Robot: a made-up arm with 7 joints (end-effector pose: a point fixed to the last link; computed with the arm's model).
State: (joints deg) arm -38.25 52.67 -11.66 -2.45 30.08 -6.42 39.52
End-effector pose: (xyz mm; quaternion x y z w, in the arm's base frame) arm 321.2 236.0 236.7 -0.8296 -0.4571 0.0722 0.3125
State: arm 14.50 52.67 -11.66 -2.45 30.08 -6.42 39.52
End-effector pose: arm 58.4 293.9 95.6 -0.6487 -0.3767 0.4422 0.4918
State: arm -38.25 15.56 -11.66 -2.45 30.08 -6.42 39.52
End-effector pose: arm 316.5 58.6 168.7 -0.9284 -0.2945 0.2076 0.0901
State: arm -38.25 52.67 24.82 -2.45 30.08 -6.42 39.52
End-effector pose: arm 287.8 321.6 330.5 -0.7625 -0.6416 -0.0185 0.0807
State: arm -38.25 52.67 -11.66 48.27 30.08 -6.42 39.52
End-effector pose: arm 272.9 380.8 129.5 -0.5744 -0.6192 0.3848 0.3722
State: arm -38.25 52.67 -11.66 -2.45 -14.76 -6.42 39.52
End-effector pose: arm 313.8 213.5 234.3 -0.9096 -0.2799 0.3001 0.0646
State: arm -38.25 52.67 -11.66 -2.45 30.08 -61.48 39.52
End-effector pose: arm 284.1 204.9 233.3 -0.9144 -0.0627 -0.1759 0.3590
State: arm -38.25 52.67 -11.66 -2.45 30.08 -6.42 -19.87
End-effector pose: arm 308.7 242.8 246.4 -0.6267 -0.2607 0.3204 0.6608
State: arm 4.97 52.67 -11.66 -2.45 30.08 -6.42 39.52
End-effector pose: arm 114.5 288.0 102.5 -0.6929 -0.3977 0.3801 0.4661
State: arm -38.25 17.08 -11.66 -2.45 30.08 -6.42 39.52
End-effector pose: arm 317.7 66.4 169.3 -0.9263 -0.3019 0.2024 0.0996
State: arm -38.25 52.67 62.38 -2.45 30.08 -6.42 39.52
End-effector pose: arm 187.8 402.2 372.4 0.6135 0.7642 0.1099 0.1661
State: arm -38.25 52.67 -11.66 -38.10 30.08 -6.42 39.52
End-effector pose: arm 258.3 141.3 306.3 -0.9150 -0.2877 -0.1596 0.2332
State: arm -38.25 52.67 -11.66 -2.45 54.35 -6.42 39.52
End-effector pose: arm 322.6 246.1 245.0 -0.7324 -0.5255 -0.0580 0.4291
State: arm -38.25 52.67 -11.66 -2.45 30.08 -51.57 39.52
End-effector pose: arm 292.6 207.6 234.8 -0.9145 -0.1375 -0.1326 0.3566
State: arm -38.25 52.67 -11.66 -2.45 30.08 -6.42 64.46
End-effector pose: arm 327.9 232.6 237.7 -0.8510 -0.5057 -0.0418 0.1354
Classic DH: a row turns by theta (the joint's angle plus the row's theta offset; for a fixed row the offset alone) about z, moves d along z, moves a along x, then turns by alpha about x. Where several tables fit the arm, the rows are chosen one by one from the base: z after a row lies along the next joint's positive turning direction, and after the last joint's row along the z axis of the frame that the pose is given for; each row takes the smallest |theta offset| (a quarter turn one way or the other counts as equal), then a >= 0, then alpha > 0; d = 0 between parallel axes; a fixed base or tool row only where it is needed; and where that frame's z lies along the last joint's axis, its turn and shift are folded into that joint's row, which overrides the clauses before.
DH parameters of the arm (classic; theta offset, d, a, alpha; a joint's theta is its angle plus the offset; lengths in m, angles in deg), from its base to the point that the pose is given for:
base (fixed): -4.07 0.3678 0.0229 -74.51
joint 1: -75.12 0.0898 -0.0191 -90
joint 2: 74 -0.0231 0.011 90
joint 3: -90 -0.2484 0.0037 90
joint 4: -90 0.005 0.0249 90
joint 5: 0 0.1588 0.0191 -90
joint 6: -90 -0.01 0.0582 90
joint 7: -89.99 0.0004 0.009 104.33
tool (fixed): -90 0.0154 0 0

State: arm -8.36 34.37 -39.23 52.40 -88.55 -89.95 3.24
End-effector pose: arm 62.9 262.2 27.4 0.8469 0.2618 -0.4046 0.2248
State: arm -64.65 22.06 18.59 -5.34 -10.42 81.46 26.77
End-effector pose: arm 383.4 132.3 301.2 0.6284 0.2210 -0.7344 0.1301
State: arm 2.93 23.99 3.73 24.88 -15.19 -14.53 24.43
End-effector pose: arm 64.9 219.5 7.3 0.6163 0.3127 -0.7194 0.0695
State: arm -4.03 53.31 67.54 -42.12 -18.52 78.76 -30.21
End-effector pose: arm 91.6 328.4 353.5 -0.6684 -0.2604 0.6962 0.0270
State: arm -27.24 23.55 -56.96 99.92 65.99 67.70 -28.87
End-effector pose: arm 107.6 329.9 39.3 0.4933 -0.4869 0.4671 0.5490
